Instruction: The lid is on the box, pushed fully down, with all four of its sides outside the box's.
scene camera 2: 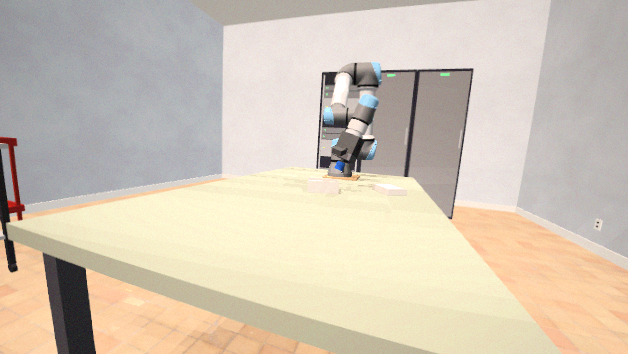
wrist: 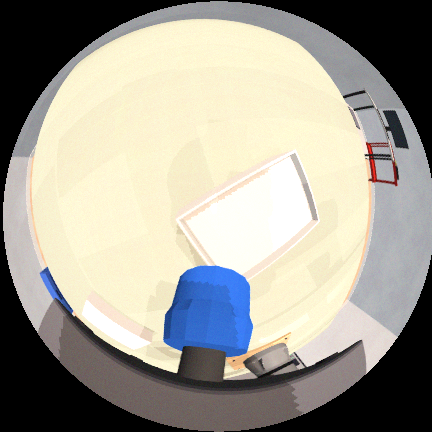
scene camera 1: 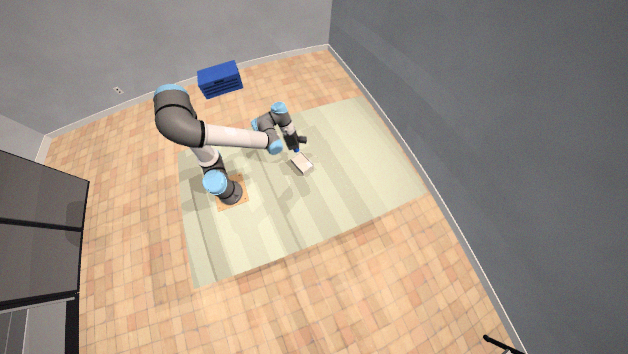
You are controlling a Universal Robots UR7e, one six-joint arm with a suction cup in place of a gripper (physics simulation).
Labels:
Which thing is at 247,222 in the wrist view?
A white box.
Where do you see my suction cup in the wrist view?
210,308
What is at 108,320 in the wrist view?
A white lid.

